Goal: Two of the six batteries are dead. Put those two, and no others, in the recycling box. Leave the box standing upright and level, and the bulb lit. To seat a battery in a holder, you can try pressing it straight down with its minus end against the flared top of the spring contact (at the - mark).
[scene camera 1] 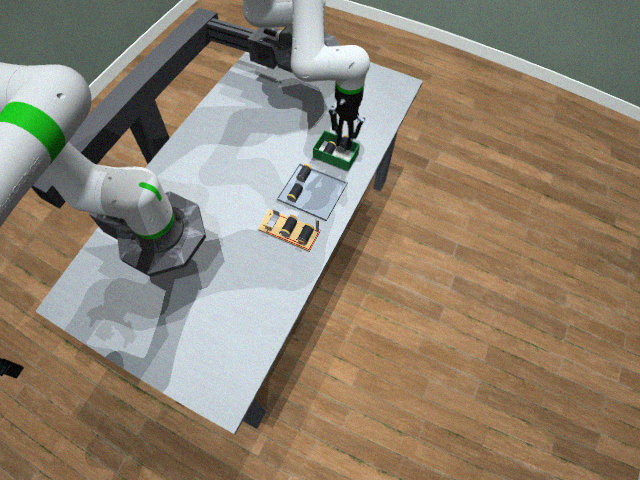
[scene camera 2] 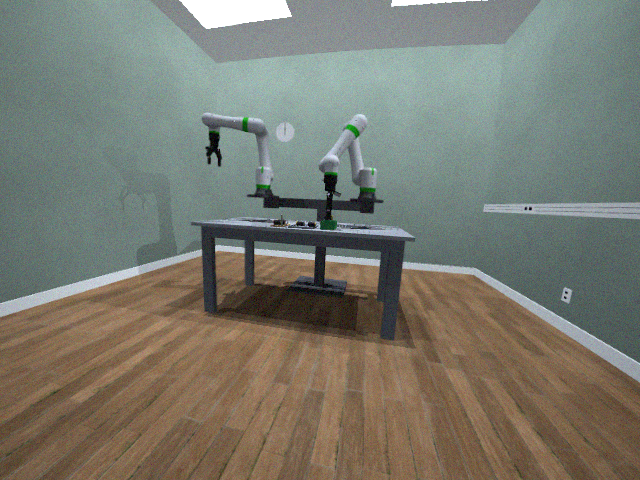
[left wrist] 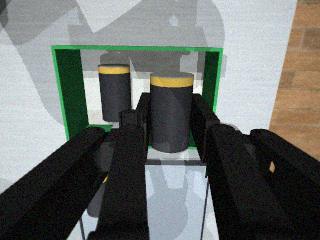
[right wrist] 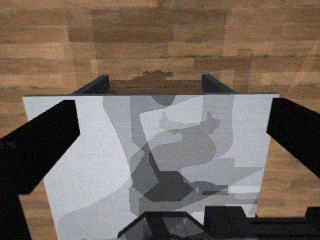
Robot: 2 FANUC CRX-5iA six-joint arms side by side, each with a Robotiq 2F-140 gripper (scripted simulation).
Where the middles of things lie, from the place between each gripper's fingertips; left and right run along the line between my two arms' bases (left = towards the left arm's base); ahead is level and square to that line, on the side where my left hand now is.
Right now my left hand (scene camera 1: 344,145) is 30 mm past the green recycling box (scene camera 1: 344,161) and 90 mm above it. From my left hand the other things lie so: tray (scene camera 1: 321,191) (30 mm behind, 190 mm to the right, 100 mm below).
Right now my right hand is 970 mm to the right of the tray, 500 mm above it and 250 mm short of it. Also, from my right hand: green recycling box (1160 mm to the left, 490 mm below, 250 mm ahead).
